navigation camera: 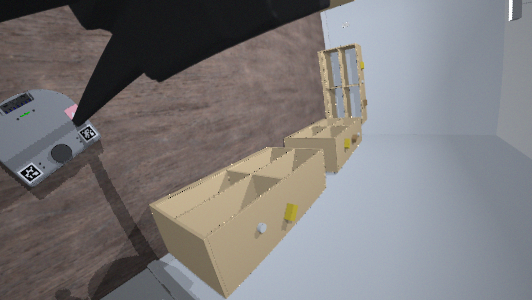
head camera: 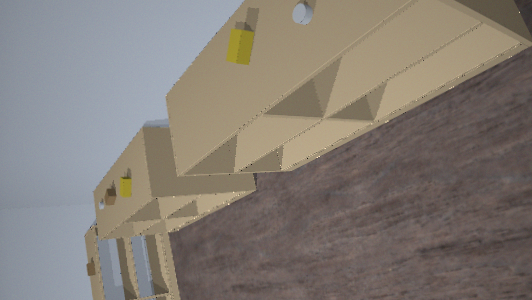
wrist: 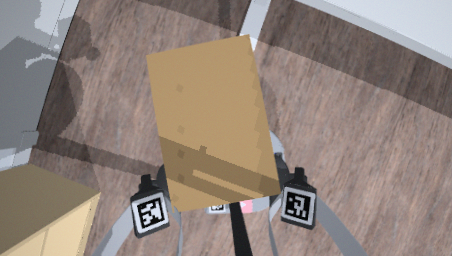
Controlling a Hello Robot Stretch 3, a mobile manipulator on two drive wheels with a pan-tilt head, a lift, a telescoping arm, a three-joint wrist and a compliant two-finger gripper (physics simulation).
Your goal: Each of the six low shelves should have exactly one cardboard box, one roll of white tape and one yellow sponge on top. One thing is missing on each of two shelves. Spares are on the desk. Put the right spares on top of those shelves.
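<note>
My gripper [wrist: 221, 176] is shut on a cardboard box [wrist: 212, 107], which sits tilted between the fingers above the floor. The nearest low shelf [head camera: 210, 110] [navigation camera: 310, 180] [wrist: 45, 200] has a yellow sponge [head camera: 240, 46] [navigation camera: 291, 212] and a white tape roll [head camera: 302, 13] [navigation camera: 261, 228] on top; no box shows there. The second shelf [head camera: 160, 150] [navigation camera: 312, 147] carries a sponge [head camera: 126, 186] [navigation camera: 347, 143], a box [head camera: 110, 196] [navigation camera: 355, 137] and tape [head camera: 101, 204]. The third shelf [head camera: 91, 245] [navigation camera: 324, 75] has a box [head camera: 90, 268] [navigation camera: 365, 102] and a sponge [navigation camera: 362, 65]. The desk spares cannot be made out.
The shelves stand in a row along the pale wall [head camera: 75, 75] [navigation camera: 425, 200]. My grey base [navigation camera: 40, 130] is on the dark wooden floor [head camera: 375, 215] [navigation camera: 225, 100]. A pale surface [wrist: 400, 25] crosses the wrist view's top right. A large dark shape covers the navigation view's top.
</note>
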